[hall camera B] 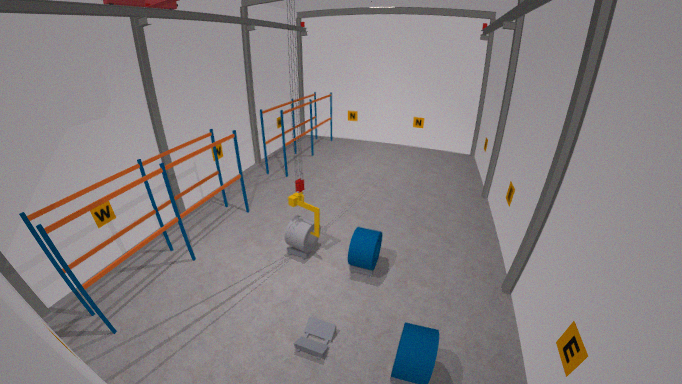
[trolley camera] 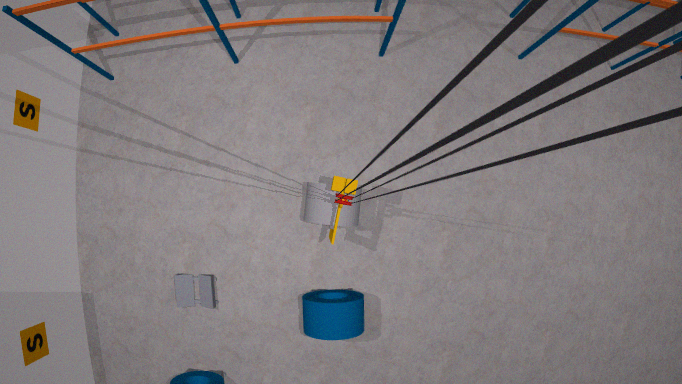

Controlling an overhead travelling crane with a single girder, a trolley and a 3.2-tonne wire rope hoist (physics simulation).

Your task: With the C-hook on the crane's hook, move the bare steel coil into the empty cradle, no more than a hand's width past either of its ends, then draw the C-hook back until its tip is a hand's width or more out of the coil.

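The bare steel coil is grey and sits very low over its own cradle; whether it touches that cradle I cannot tell. The yellow C-hook hangs from the red hook block, its upright on the side toward the blue coils. Its lower arm is hidden inside the coil's bore. In the trolley view, hook and coil are both turned slightly askew. The empty cradle is grey, with two sloped plates, nearer the south wall.
One blue coil stands beside the bare coil, past the C-hook's upright. Another blue coil stands beyond the empty cradle. A blue and orange rack and a farther rack stand along the west wall.
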